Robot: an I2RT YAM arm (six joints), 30 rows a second.
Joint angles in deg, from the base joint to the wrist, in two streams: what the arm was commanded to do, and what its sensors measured. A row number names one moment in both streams.
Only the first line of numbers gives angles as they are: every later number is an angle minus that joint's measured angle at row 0.
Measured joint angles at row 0:
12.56 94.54 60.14 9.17 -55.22 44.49
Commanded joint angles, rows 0 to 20:
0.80 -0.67 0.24 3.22 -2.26 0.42
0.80 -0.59 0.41 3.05 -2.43 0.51
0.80 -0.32 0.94 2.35 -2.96 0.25
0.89 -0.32 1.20 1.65 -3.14 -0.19
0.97 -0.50 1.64 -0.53 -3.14 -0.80
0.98 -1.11 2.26 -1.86 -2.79 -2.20
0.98 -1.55 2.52 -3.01 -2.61 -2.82
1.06 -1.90 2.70 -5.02 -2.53 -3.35
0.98 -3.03 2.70 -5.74 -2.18 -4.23
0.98 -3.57 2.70 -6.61 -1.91 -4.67
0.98 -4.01 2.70 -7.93 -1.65 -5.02
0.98 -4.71 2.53 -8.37 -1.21 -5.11
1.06 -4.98 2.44 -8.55 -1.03 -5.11
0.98 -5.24 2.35 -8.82 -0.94 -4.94
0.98 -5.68 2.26 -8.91 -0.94 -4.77
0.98 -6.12 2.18 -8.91 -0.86 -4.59
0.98 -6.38 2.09 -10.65 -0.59 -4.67
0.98 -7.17 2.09 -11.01 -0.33 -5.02
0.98 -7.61 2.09 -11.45 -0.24 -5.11
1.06 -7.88 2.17 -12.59 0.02 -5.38
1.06 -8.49 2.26 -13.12 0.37 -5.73
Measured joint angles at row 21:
0.57 -5.09 0.41 -10.32 -0.72 -4.13
